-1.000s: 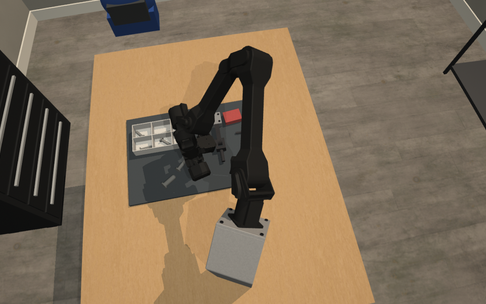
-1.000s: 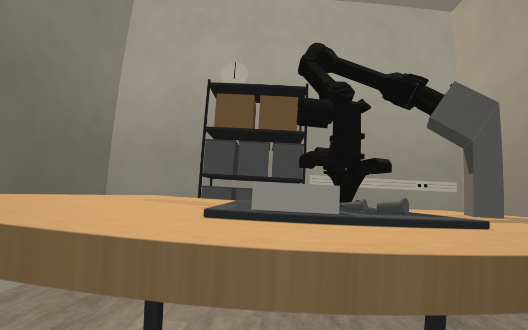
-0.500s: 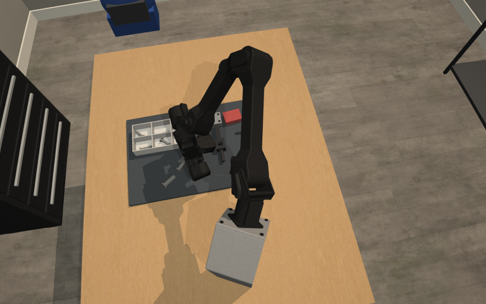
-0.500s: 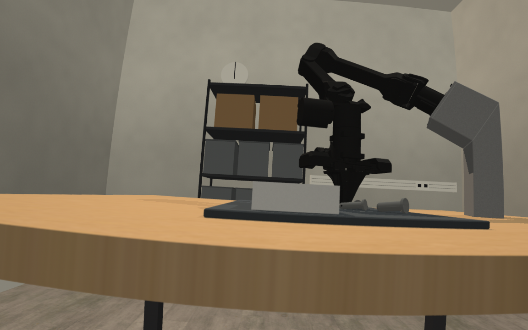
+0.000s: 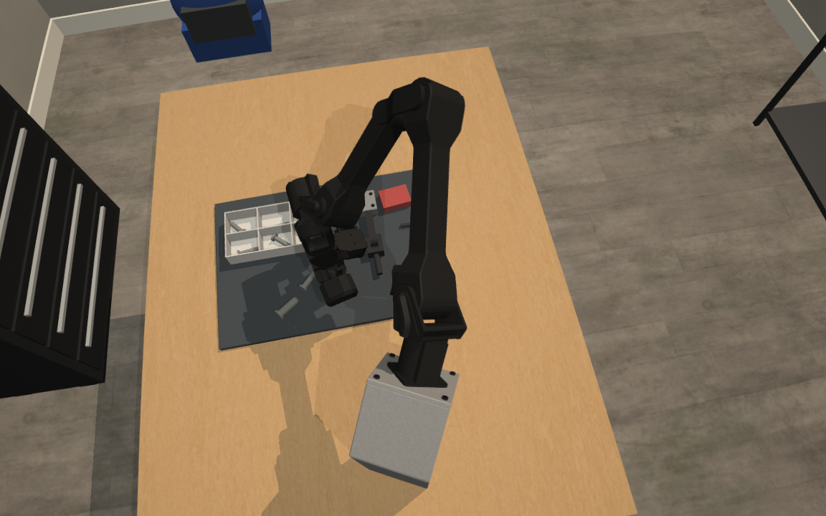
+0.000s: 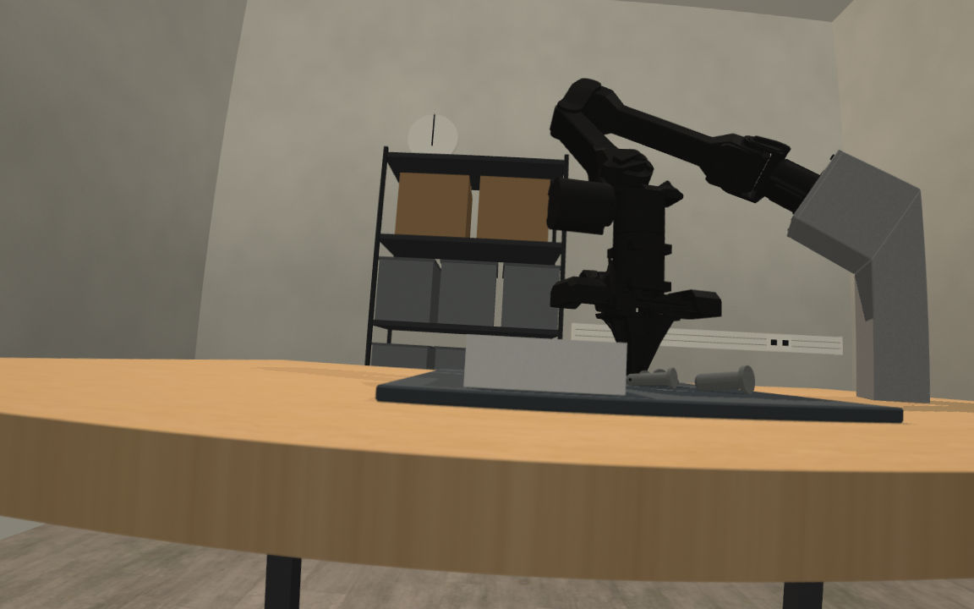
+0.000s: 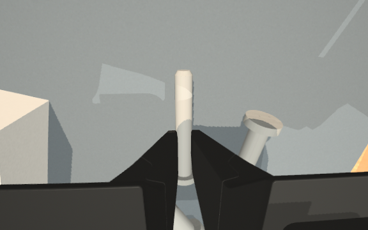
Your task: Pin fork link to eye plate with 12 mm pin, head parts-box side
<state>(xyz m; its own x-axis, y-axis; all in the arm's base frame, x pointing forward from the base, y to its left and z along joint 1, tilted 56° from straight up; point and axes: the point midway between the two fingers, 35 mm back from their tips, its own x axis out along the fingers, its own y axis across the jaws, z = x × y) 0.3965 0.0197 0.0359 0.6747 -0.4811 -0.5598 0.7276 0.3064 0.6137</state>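
My hand is 60 mm short of the dark mat, 20 mm to the left of it and 50 mm above it. The rest, counted from my hand: grey eye plate: 30 mm ahead, 120 mm to the right, 30 mm below; then long thin pin: 10 mm to the right, 30 mm below; then parts box: 150 mm ahead, 40 mm to the left, 30 mm below.
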